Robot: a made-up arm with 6 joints.
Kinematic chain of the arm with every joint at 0, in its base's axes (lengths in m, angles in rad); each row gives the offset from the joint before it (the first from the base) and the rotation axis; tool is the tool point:
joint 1: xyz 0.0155 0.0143 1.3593 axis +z
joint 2: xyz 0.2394 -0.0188 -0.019 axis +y
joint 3: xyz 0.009 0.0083 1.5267 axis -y
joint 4: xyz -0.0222 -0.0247 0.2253 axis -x
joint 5: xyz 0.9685 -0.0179 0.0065 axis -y
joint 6: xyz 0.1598 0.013 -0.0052 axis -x
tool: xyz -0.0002 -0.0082 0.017
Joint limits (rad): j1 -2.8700..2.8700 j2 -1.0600..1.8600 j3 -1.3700..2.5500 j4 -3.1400..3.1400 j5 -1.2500..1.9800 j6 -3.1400..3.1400
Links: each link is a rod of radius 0.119 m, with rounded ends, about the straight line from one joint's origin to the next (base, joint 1, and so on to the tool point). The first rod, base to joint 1, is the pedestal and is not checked.
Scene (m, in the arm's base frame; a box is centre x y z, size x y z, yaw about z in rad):
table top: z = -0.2
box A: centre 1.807 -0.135 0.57 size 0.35 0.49 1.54 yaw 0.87
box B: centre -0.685 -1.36 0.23 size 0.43 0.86 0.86 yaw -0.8
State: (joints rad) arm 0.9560 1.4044 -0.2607 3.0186 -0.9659 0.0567
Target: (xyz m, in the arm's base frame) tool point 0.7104 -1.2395 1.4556
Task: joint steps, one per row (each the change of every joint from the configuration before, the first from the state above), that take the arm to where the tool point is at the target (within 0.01 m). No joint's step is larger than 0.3 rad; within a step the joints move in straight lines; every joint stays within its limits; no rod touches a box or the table.
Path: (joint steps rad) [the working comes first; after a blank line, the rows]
Joints at the target: -1.0231 0.6714 -0.9999 2.8395 -0.9817 0.0829
Straight joint move there: touches box A.

1: -0.2607 -0.2723 -0.0258 -0.0202 -0.0230 0.1095
2: -0.2608 -0.2723 -0.0258 -0.0203 -0.0229 0.1096
3: -0.2607 -0.2722 -0.0258 -0.0202 -0.0230 0.1095
4: -0.2394 0.0167 -0.1324 -0.0237 0.0107 -0.0604
5: -0.2394 0.0168 -0.1323 -0.0236 0.0106 -0.0605
6: -0.2394 0.0168 -0.1324 -0.0237 0.0106 -0.0605
7: -0.2394 0.0168 -0.1323 -0.0237 0.0106 -0.0605
8: -0.2393 0.0167 -0.1324 -0.0237 0.0106 -0.0605

